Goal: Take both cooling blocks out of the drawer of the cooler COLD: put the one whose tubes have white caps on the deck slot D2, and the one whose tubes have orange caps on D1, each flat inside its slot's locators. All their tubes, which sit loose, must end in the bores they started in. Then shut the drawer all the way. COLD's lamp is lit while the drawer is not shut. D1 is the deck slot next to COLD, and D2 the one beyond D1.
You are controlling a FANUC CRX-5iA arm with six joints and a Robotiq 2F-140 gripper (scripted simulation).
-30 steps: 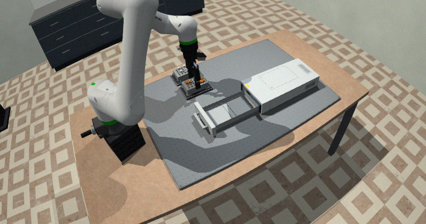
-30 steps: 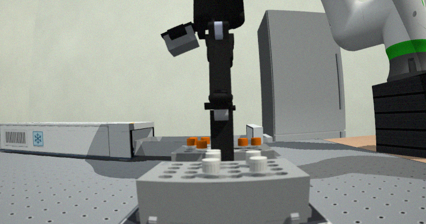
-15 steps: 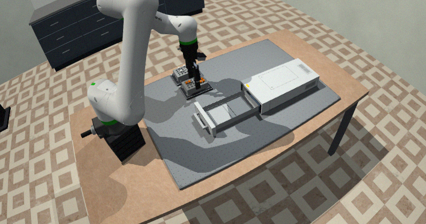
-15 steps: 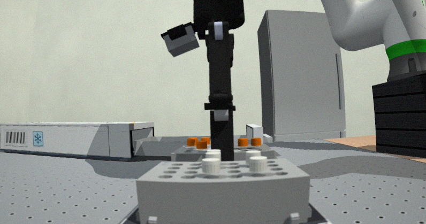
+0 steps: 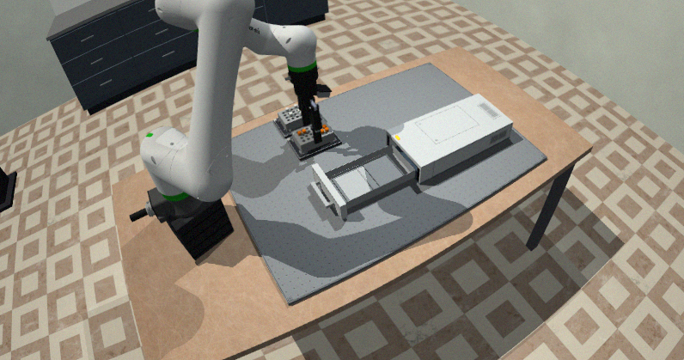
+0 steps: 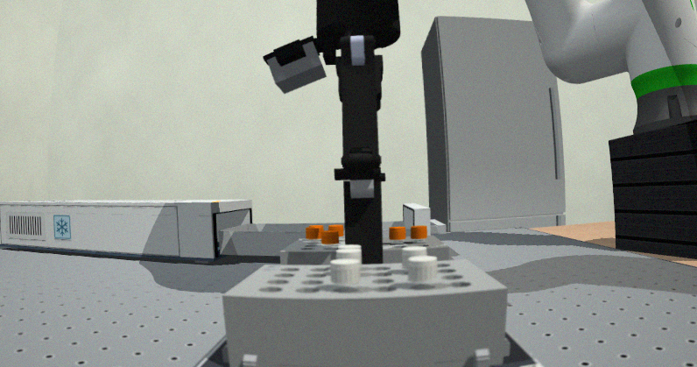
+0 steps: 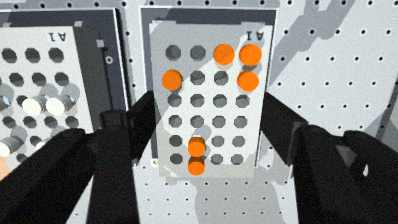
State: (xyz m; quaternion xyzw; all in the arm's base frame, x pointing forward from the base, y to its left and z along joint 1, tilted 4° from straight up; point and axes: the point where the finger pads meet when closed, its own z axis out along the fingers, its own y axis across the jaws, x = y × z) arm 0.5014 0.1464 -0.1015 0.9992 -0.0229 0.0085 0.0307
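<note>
Now: hand 30 mm above the orange-capped cooling block. Also, from my hand: cooler drawer (40 mm ahead, 270 mm to the right, 20 mm below); white-capped cooling block (140 mm to the left, 30 mm below); cooler COLD (230 mm ahead, 280 mm to the right, 20 mm below).
</note>
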